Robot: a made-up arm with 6 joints. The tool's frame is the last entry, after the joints.
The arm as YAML. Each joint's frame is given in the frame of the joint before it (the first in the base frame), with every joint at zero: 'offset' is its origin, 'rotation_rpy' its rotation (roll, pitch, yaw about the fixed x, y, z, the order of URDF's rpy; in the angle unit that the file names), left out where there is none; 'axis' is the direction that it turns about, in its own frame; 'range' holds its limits. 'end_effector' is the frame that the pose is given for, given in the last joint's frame.
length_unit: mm
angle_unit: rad
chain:
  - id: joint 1
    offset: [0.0, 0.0, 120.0]
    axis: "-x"
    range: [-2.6, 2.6]
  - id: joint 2
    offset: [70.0, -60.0, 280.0]
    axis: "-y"
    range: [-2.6, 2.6]
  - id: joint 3
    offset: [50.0, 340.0, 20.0]
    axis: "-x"
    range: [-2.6, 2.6]
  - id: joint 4
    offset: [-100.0, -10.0, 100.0]
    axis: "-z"
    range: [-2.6, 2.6]
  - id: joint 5
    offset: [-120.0, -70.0, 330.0]
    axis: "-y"
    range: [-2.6, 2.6]
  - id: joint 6
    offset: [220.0, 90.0, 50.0]
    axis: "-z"
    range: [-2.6, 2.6]
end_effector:
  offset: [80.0, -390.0, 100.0]
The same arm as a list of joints. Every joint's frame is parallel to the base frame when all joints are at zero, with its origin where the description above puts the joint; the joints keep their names.
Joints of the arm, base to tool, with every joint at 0 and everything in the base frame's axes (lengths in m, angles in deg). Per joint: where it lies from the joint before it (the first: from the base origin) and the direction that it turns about. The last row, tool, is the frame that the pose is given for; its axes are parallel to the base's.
joint 1: xyz 0.0000 0.0000 0.1200 axis -1 0 0
joint 2: xyz 0.0700 -0.0600 0.2800 axis 0 -1 0
joint 3: xyz 0.0500 0.3400 0.0200 axis -1 0 0
joint 4: xyz -0.1000 -0.0100 0.1000 axis 0 0 -1
joint 5: xyz -0.1200 -0.0700 0.3300 axis 0 -1 0
joint 6: xyz 0.2200 0.0900 0.0500 axis 0 0 -1
tool: xyz 0.0800 -0.3900 0.1000
Joint limits (deg, base to tool): -148.97..148.97 -148.97..148.97 -148.97..148.97 -148.97..148.97 -148.97..148.97 -148.97..148.97

